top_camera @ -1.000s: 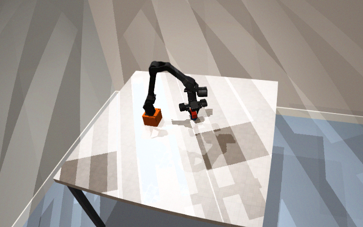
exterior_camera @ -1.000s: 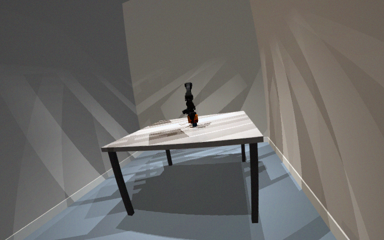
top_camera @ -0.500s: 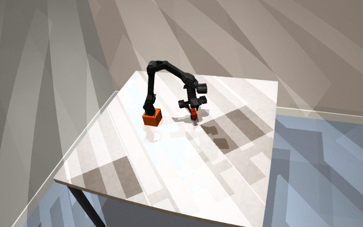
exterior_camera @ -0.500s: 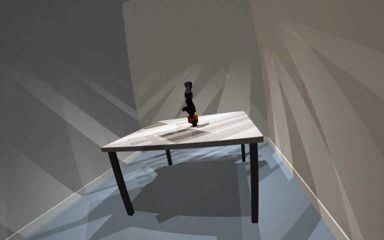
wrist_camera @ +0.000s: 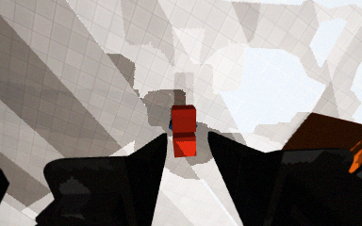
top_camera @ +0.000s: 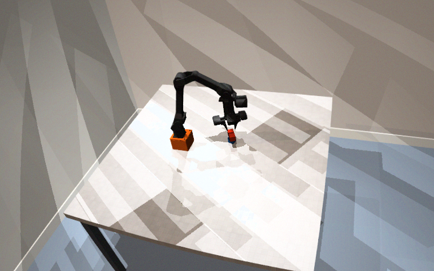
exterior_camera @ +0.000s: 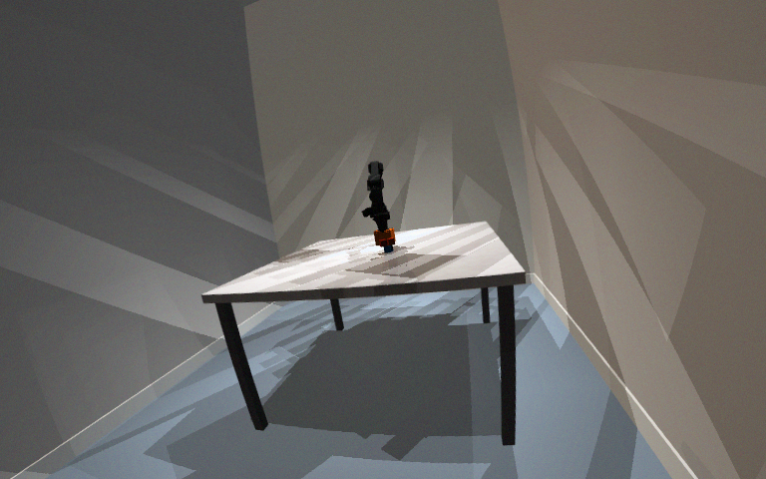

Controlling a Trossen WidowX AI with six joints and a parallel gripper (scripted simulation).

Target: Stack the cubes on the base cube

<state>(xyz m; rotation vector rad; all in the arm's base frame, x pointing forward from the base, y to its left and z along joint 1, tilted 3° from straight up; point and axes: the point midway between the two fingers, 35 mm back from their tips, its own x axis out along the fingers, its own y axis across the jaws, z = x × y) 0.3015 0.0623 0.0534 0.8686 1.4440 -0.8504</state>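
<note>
Now: the red cube 60 mm below my gripper tip. Also, from my gripper tip: blue cube 90 mm below, 20 mm to the left, 10 mm behind.
</note>
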